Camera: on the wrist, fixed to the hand. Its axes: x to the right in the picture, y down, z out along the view.
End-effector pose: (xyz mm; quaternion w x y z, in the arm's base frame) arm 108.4 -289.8 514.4 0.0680 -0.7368 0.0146 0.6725
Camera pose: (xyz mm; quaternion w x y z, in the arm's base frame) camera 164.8 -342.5 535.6 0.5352 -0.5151 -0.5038 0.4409
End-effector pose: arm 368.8 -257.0 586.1 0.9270 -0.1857 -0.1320 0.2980
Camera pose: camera 354.0 -252.4 507.6 0.8647 -0.0182 -0.2395 -0.4412
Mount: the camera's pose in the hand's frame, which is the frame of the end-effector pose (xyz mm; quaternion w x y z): -19.4 44.1 -63.9 0.7051 0.0141 -0.0205 -0.7087
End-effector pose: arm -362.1 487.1 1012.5 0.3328 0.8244 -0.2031 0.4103
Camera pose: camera -434.8 503.3 1041.8 0.5096 0.7383 0.4400 0.0394
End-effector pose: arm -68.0 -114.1 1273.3 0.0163 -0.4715 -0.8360 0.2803
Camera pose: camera -4.2 -83.0 1310.4 0.1996 0.2660 -0.9200 0.2075
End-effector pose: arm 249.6 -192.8 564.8 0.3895 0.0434 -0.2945 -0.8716
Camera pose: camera 311.3 -232.8 533.4 0.3497 -0.2269 0.1972 0.8873
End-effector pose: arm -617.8 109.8 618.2 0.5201 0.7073 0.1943 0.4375
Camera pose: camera -688.7 114.9 654.9 0.6708 0.3773 0.6338 -0.0774
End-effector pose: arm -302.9 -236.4 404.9 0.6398 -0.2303 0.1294 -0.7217
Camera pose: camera -295.2 -230.7 325.4 0.0544 0.2599 0.0953 0.9594
